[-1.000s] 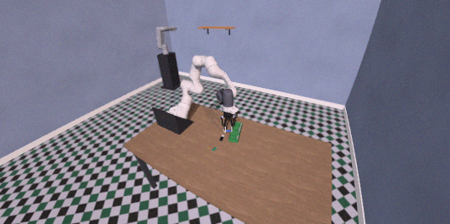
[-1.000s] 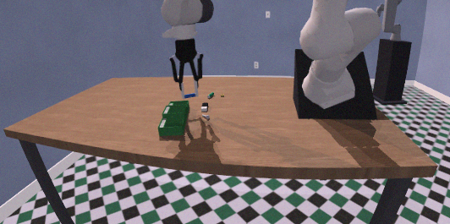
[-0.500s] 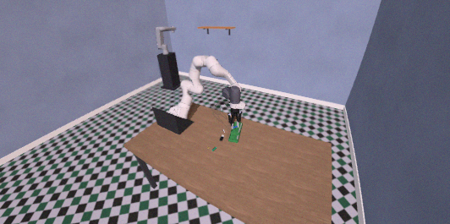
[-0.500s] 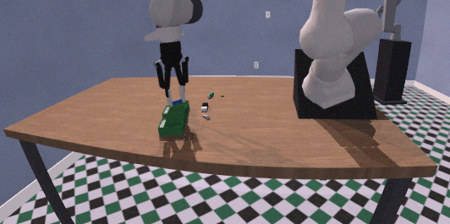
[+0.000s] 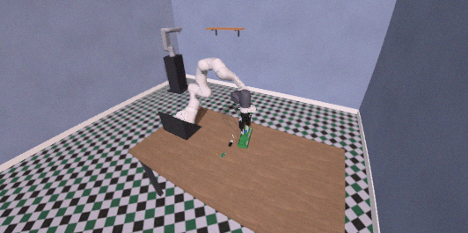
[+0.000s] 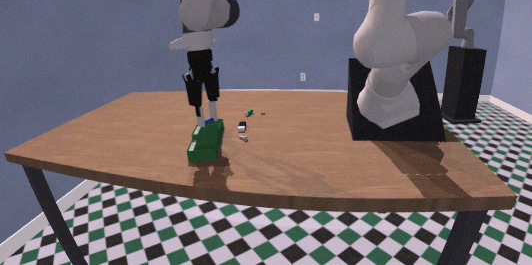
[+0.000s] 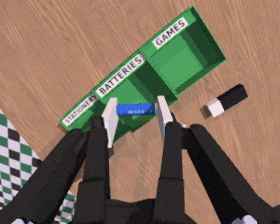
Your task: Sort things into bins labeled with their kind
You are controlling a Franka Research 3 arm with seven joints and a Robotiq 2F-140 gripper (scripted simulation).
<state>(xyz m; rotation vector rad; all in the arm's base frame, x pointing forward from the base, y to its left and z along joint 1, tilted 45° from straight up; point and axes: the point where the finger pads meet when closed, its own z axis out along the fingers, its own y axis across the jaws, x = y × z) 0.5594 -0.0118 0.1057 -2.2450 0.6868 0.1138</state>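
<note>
The green cylinder lies 100 mm behind my hand, 260 mm to the right of it and 90 mm below it. Round my hand: grey piece 110 mm behind, 20 mm to the right, 90 mm below; joined green bins 10 mm ahead, 80 mm below; blue cylinder 30 mm below.
</note>
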